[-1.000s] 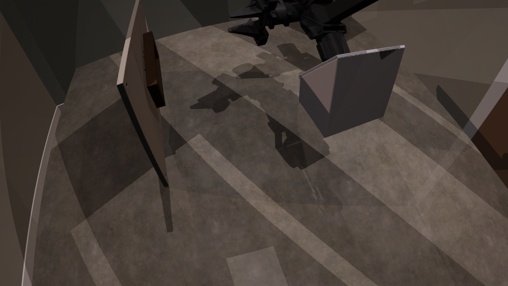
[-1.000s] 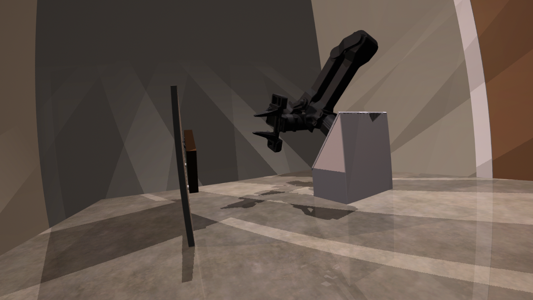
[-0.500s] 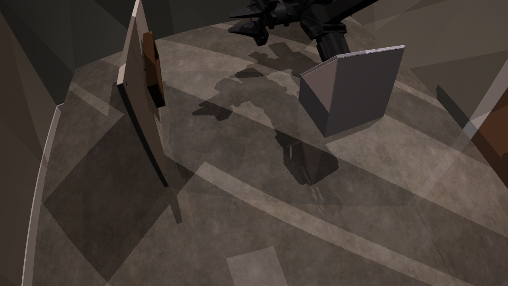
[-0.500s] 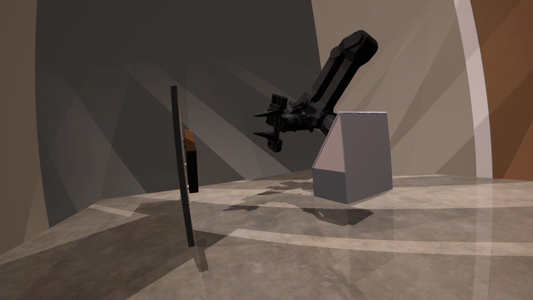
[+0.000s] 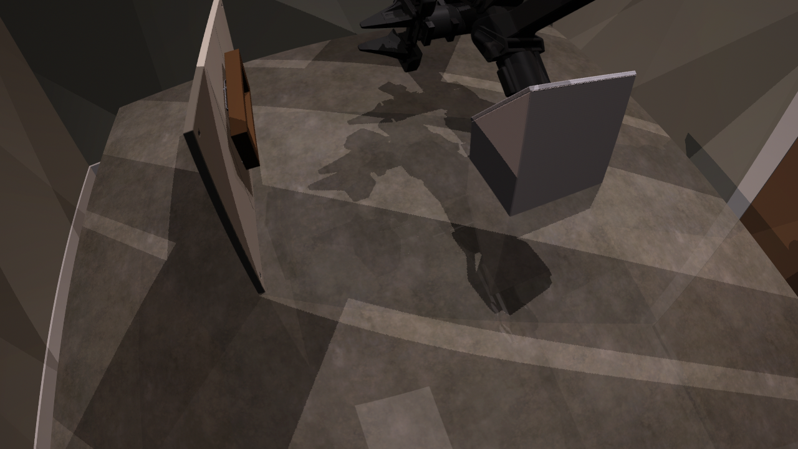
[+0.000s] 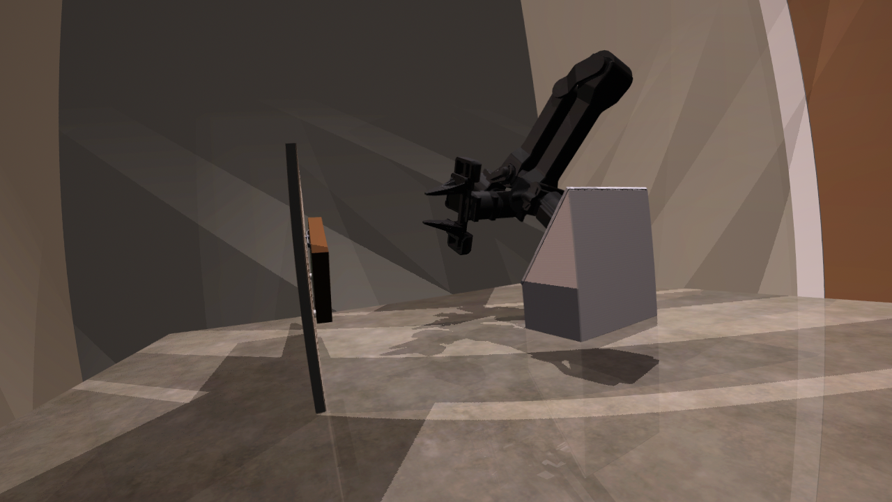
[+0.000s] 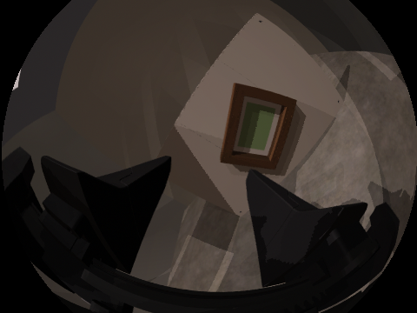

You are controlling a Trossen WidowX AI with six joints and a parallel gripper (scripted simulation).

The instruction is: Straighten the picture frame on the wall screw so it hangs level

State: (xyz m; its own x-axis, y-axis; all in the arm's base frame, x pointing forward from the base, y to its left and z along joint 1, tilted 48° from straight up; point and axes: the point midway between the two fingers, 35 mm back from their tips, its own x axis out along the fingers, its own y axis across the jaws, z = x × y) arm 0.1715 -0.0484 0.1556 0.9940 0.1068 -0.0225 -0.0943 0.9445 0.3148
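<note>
My gripper tip is 21 cm short of the brown wooden picture frame, 2 cm to the left of it and 9 cm above it. From my gripper tip the other things lie so: wall panel (22 cm ahead, 1 cm to the right, 9 cm below).
</note>
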